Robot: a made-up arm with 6 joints. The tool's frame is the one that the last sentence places. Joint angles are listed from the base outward.
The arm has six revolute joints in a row. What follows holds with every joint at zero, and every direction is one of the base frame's.
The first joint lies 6 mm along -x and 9 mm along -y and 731 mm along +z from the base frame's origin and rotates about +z.
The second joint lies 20 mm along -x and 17 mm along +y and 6 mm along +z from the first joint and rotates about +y.
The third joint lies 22 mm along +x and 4 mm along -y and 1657 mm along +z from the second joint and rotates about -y.
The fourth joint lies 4 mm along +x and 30 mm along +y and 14 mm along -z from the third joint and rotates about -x.
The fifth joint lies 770 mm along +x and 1 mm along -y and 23 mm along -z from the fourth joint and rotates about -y.
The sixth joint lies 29 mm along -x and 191 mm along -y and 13 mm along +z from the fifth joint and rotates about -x.
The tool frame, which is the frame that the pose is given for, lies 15 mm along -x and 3 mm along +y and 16 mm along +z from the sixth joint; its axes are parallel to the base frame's.
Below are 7 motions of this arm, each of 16 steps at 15 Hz.
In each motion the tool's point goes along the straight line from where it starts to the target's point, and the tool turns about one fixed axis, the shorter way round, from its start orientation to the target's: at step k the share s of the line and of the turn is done. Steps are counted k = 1, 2, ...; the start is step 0. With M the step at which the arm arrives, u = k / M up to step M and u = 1 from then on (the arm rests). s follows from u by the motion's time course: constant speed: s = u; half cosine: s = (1 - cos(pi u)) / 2; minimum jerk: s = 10 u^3 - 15 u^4 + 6 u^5.
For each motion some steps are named. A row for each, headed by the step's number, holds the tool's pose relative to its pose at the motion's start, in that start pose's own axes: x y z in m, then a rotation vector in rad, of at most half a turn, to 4 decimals.
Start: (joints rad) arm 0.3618 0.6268 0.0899 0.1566 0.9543 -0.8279
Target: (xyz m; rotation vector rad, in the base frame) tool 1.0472 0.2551 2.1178 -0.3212 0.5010 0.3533
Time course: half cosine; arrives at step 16
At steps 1, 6, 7, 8, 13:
1: -0.0026 0.0045 0.0039 -0.0081 0.0087 -0.0041
6: -0.0851 0.1432 0.1243 -0.2592 0.2805 -0.1314
7: -0.1109 0.1867 0.1620 -0.3380 0.3657 -0.1714
8: -0.1378 0.2319 0.2013 -0.4199 0.4543 -0.2129
13: -0.2523 0.4248 0.3687 -0.7690 0.8321 -0.3900

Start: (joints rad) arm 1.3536 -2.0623 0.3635 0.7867 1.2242 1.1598
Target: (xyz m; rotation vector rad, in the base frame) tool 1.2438 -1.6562 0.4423 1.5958 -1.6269 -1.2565
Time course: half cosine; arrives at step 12
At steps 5, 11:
5: -0.5563 -0.1120 -0.2164 0.1443 0.2946 -0.0224
11: -1.4756 -0.2970 -0.5740 0.3827 0.7815 -0.0595

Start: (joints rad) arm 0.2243 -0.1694 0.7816 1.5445 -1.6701 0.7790
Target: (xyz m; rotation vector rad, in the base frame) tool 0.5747 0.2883 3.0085 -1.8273 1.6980 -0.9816
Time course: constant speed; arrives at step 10
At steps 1, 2, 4, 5, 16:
1: -0.0113 0.0219 0.0546 -0.0882 0.0282 -0.0230
2: -0.0227 0.0439 0.1092 -0.1763 0.0565 -0.0460
4: -0.0454 0.0878 0.2184 -0.3526 0.1129 -0.0920
5: -0.0567 0.1097 0.2730 -0.4408 0.1411 -0.1150
16: -0.1135 0.2194 0.5460 -0.8816 0.2823 -0.2300

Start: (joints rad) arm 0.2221 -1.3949 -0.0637 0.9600 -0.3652 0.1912
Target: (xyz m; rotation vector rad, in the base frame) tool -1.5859 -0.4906 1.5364 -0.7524 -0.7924 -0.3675
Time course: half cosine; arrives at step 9
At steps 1, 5, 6, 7, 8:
1: -0.0067 0.0005 -0.0051 0.0024 0.0003 0.0082
5: -0.1307 0.0107 -0.0999 0.0457 0.0061 0.1596
6: -0.1671 0.0137 -0.1277 0.0585 0.0078 0.2040
7: -0.1967 0.0161 -0.1503 0.0688 0.0092 0.2401
8: -0.2161 0.0177 -0.1651 0.0756 0.0101 0.2637

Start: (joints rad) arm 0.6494 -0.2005 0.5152 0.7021 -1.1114 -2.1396
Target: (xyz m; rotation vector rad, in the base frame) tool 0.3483 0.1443 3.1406 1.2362 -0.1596 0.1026
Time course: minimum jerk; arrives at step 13
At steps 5, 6, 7, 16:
5: 0.0364 0.0588 -0.0428 -0.1076 -0.0233 0.1165
6: 0.0536 0.0864 -0.0629 -0.1582 -0.0342 0.1713
7: 0.0716 0.1154 -0.0840 -0.2113 -0.0457 0.2288
16: 0.1252 0.2019 -0.1469 -0.3696 -0.0799 0.4001

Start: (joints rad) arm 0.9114 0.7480 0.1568 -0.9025 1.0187 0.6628
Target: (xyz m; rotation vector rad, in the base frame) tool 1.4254 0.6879 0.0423 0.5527 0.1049 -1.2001
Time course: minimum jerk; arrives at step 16
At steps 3, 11, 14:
3: 0.0054 -0.0345 -0.0647 0.0206 0.0067 -0.0686
11: 0.0907 -0.5797 -1.0879 0.3470 0.1126 -1.1534
14: 0.1088 -0.6956 -1.3054 0.4163 0.1351 -1.3841

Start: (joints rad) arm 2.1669 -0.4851 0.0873 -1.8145 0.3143 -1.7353
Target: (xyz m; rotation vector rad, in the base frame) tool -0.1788 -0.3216 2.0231 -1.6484 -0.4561 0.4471
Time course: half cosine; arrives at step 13
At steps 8, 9, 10, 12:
8: -0.2310 0.0195 0.2172 0.3149 0.5637 0.6949
9: -0.2674 0.0226 0.2514 0.3645 0.6525 0.8044
10: -0.2982 0.0252 0.2803 0.4064 0.7276 0.8969
12: -0.3361 0.0284 0.3160 0.4581 0.8202 1.0110

